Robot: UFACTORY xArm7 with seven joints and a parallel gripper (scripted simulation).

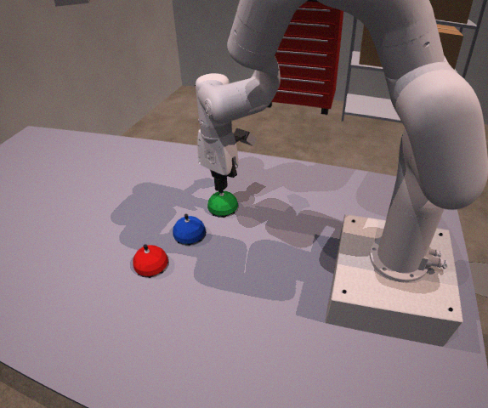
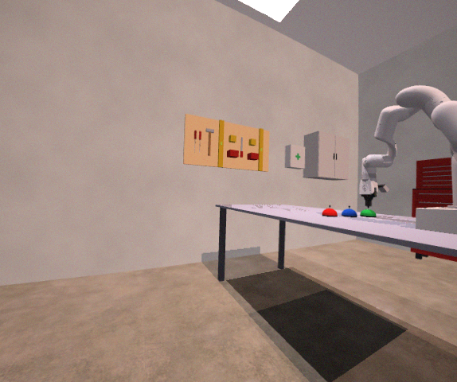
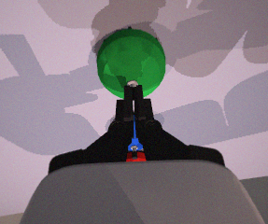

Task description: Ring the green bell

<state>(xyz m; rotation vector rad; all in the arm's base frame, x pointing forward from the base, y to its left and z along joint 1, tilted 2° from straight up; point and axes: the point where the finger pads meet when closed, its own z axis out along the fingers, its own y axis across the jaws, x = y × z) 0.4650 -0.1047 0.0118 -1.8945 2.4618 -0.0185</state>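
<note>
Right now the green bell is 50 mm below my hand. Also, from my hand: red bell (250 mm to the left, 70 mm ahead, 50 mm below); then blue bell (130 mm to the left, 50 mm below, 30 mm ahead).
</note>
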